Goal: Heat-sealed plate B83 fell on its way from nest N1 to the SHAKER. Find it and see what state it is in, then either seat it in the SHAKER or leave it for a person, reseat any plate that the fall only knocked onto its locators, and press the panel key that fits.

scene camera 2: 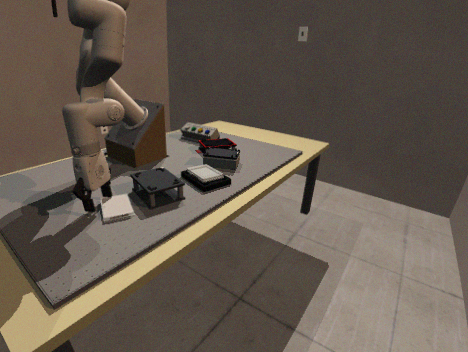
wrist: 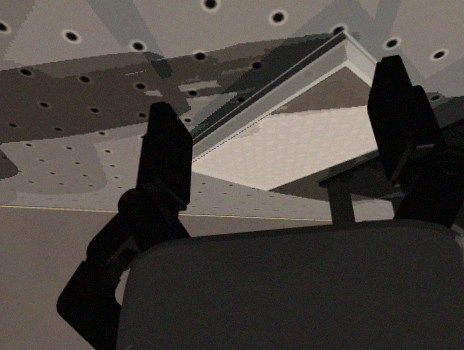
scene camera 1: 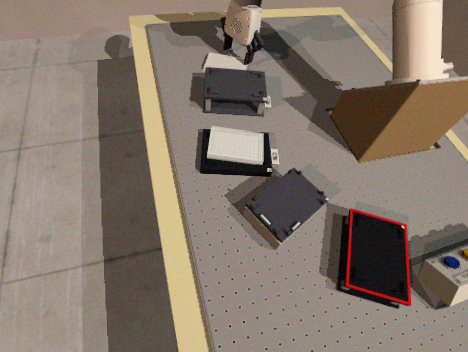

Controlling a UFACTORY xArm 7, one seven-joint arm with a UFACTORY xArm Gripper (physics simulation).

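Places are measured from the arm's base along level axes (x ahead, y left, z up), in metres.
Where they show: gripper, fingertip midpoint: [scene camera 2: 99, 203] [wrist: 269, 102] [scene camera 1: 237, 56]; arm's base, origin of the base link: [scene camera 2: 136, 119] [scene camera 1: 415, 82].
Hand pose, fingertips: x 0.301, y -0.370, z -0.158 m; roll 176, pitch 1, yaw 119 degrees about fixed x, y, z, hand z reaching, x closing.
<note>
Things, the pixels of their top centre, and the offset from my fingertips. "spot": a spot on its surface instead.
- low black nest N2, middle of its top: [scene camera 1: 236, 147] [scene camera 2: 205, 173] 0.111 m ahead, 0.363 m left, 0.011 m up
- grey box, surface spot: [scene camera 1: 287, 204] spot: 0.061 m ahead, 0.543 m left, 0.040 m up
- black tray with a red outline, middle of its top: [scene camera 1: 380, 252] [scene camera 2: 217, 141] 0.083 m back, 0.678 m left, 0.031 m up
- button panel, middle of its top: [scene camera 2: 199, 125] 0.274 m back, 0.758 m left, 0.069 m up
- blue button, middle of its top: [scene camera 1: 455, 261] [scene camera 2: 207, 130] 0.198 m back, 0.737 m left, 0.060 m up
A white plate [scene camera 1: 224, 61] [scene camera 2: 117, 208] [wrist: 300, 145], apparently B83, lies flat on the grey mat beside the raised dark stand [scene camera 1: 235, 84] [scene camera 2: 158, 180] [wrist: 341, 202], apparently N1. Its lettering and seal cannot be read. My gripper [scene camera 1: 239, 54] [scene camera 2: 99, 201] [wrist: 269, 102] is open and empty above the mat, close beside this plate. Another white plate [scene camera 1: 236, 146] [scene camera 2: 205, 173] sits a little skewed on the low black nest N2 [scene camera 1: 235, 169] [scene camera 2: 206, 185]. A grey box [scene camera 1: 287, 204] [scene camera 2: 221, 158] with corner locators, apparently the SHAKER, stands turned and bears no plate.
A black tray with a red outline [scene camera 1: 378, 257] [scene camera 2: 218, 143] lies beyond the grey box. The button panel [scene camera 1: 442, 281] [scene camera 2: 200, 132] stands past it, with a blue button [scene camera 1: 451, 262] [scene camera 2: 207, 132]. The brown arm pedestal [scene camera 1: 400, 120] [scene camera 2: 150, 142] stands across the mat from the nests.
</note>
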